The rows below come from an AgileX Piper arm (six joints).
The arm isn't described. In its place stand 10 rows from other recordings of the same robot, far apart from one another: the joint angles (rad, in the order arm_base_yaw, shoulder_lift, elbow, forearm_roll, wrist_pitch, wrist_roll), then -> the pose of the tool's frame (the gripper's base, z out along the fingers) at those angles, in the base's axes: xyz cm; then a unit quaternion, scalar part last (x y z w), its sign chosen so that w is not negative.
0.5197 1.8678 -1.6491 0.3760 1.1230 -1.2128 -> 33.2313, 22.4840, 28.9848, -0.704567, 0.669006, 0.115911, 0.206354
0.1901 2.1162 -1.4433 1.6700 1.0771 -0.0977 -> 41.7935, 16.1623, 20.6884, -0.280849, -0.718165, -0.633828, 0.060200
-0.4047 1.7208 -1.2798 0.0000 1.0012 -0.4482 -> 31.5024, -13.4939, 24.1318, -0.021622, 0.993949, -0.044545, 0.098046
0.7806 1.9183 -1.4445 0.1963 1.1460 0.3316 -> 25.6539, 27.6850, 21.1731, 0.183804, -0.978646, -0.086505, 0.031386
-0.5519 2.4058 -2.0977 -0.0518 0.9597 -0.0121 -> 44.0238, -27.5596, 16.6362, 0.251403, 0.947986, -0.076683, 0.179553
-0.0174 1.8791 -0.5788 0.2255 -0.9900 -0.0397 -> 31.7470, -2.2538, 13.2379, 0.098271, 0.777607, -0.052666, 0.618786
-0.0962 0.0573 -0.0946 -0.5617 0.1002 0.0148 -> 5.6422, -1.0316, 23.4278, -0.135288, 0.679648, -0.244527, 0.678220
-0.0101 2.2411 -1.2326 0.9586 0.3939 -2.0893 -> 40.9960, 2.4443, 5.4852, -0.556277, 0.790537, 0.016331, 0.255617
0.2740 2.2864 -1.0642 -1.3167 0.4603 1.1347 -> 36.2360, 6.1206, 1.4562, -0.171171, 0.948872, -0.208245, 0.164242
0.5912 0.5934 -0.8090 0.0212 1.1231 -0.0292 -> 6.7373, 4.7322, 34.2151, -0.283262, 0.886194, 0.111790, 0.349179
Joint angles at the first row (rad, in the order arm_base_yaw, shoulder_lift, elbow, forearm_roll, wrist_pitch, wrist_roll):
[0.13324, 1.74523, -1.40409, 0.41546, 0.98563, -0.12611]
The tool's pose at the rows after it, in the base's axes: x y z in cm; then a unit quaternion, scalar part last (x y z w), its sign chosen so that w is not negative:
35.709, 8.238, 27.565, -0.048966, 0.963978, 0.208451, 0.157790
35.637, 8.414, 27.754, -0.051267, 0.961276, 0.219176, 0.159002
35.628, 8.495, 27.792, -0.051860, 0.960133, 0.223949, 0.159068
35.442, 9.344, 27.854, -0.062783, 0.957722, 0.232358, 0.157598
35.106, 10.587, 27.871, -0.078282, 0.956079, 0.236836, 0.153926
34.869, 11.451, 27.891, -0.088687, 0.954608, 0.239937, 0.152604
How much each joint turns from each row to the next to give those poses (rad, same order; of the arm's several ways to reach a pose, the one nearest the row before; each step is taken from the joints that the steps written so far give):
[0.00000, -0.00453, 0.00003, 0.04734, 0.01542, -0.03168]
[0.00000, -0.00292, -0.00005, 0.02601, 0.00309, -0.01467]
[0.00001, 0.00001, 0.00003, 0.01165, 0.00098, -0.00603]
[0.02067, -0.00002, 0.00001, 0.01691, 0.00002, -0.00946]
[0.03447, 0.00001, -0.00001, 0.00416, -0.00094, -0.00001]
[0.02415, 0.00001, -0.00003, 0.00318, -0.00340, 0.00002]

